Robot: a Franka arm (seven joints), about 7 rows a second.
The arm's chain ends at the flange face. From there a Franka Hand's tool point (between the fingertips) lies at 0.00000 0.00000 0.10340 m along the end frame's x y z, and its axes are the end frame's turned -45 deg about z.
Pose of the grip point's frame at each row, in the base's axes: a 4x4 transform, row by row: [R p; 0 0 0 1], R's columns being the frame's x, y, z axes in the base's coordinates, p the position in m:
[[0.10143 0.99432 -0.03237 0.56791], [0.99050 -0.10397 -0.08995 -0.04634], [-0.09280 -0.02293 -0.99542 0.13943], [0 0 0 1]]
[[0.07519 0.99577 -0.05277 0.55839], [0.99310 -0.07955 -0.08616 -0.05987], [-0.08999 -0.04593 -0.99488 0.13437], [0 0 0 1]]
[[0.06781 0.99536 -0.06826 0.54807], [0.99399 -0.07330 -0.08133 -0.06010], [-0.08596 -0.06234 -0.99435 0.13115], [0 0 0 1]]
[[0.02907 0.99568 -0.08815 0.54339], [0.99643 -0.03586 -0.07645 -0.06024], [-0.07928 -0.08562 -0.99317 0.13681], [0 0 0 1]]
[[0.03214 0.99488 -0.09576 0.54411], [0.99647 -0.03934 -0.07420 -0.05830], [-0.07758 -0.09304 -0.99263 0.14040], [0 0 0 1]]
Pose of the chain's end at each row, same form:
[[0.77481 0.63137 -0.03237 0.57126], [0.62687 -0.77391 -0.08995 -0.03704], [-0.08183 0.04941 -0.99542 0.24236], [0 0 0 1]]
[[0.75728 0.65095 -0.05277 0.56385], [0.64598 -0.75848 -0.08616 -0.05096], [-0.09611 0.03116 -0.99488 0.23724], [0 0 0 1]]
[[0.75177 0.65588 -0.06826 0.55513], [0.65103 -0.75469 -0.08133 -0.05169], [-0.10486 0.01670 -0.99435 0.23397], [0 0 0 1]]
[[0.72461 0.68350 -0.08815 0.55250], [0.67923 -0.72994 -0.07645 -0.05234], [-0.11660 -0.00448 -0.99317 0.23950], [0 0 0 1]]
[[0.72621 0.68076 -0.09576 0.55401], [0.67679 -0.73243 -0.07420 -0.05063], [-0.12065 -0.01093 -0.99263 0.24304], [0 0 0 1]]

